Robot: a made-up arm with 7 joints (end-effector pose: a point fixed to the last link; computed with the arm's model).
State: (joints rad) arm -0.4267 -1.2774 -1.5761 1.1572 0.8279 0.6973 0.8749
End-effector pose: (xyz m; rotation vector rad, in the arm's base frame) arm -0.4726 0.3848 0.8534 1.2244 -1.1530 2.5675
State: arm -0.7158 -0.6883 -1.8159 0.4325 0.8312 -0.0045 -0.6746
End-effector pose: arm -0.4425 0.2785 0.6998 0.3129 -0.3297 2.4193
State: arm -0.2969 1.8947 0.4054 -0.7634 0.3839 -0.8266 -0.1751
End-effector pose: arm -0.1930 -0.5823 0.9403 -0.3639 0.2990 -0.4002
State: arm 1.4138 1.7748 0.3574 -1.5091 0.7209 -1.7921 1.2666
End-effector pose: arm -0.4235 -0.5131 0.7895 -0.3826 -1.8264 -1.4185
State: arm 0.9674 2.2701 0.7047 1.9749 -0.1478 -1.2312 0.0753
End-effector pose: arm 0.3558 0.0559 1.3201 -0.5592 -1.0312 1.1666
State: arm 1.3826 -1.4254 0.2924 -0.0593 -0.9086 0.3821 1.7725
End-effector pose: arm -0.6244 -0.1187 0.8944 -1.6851 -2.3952 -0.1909
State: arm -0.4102 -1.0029 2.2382 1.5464 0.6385 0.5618 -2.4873
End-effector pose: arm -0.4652 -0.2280 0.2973 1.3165 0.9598 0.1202
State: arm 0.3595 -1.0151 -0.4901 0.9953 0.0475 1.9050 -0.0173
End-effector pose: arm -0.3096 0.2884 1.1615 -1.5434 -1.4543 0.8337
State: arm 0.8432 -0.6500 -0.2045 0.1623 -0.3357 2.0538 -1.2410
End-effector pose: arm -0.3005 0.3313 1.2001 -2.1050 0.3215 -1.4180
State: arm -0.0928 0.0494 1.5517 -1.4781 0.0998 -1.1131 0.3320
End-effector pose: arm -0.9965 -0.3216 1.0194 -1.1849 -2.2733 -1.0791
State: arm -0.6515 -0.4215 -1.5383 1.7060 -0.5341 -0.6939 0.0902
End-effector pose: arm -0.0805 -0.4597 0.4586 -1.1678 1.2237 1.4197
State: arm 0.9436 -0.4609 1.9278 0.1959 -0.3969 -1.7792 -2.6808
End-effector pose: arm -0.0187 0.0599 0.4503 1.5605 -0.8792 0.0649
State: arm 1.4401 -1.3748 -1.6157 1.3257 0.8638 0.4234 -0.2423
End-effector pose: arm 0.2473 -0.2510 0.6800 -0.6021 -0.2280 0.3505
